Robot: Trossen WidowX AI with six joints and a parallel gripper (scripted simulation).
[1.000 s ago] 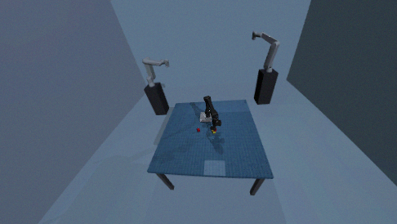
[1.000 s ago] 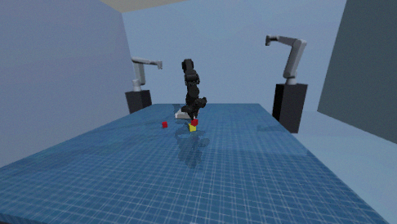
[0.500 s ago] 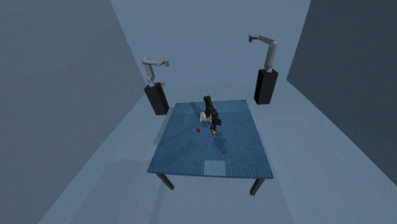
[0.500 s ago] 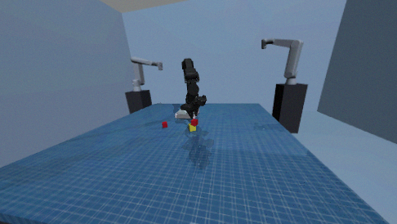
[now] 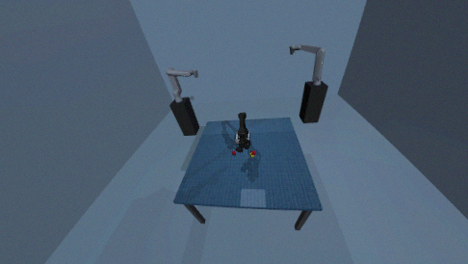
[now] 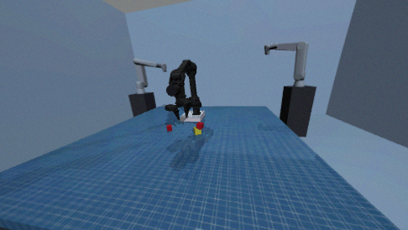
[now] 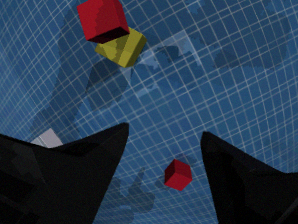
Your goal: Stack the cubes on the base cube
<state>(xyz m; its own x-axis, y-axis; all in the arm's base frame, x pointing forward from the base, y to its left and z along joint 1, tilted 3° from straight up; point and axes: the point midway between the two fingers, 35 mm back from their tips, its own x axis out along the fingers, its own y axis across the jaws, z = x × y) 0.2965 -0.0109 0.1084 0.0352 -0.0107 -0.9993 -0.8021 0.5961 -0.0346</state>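
The red cube lies 11 cm to the left of my gripper tip and 5 cm below it. Round my gripper tip: yellow base cube (9 cm to the left, 8 cm below, 1 cm behind).
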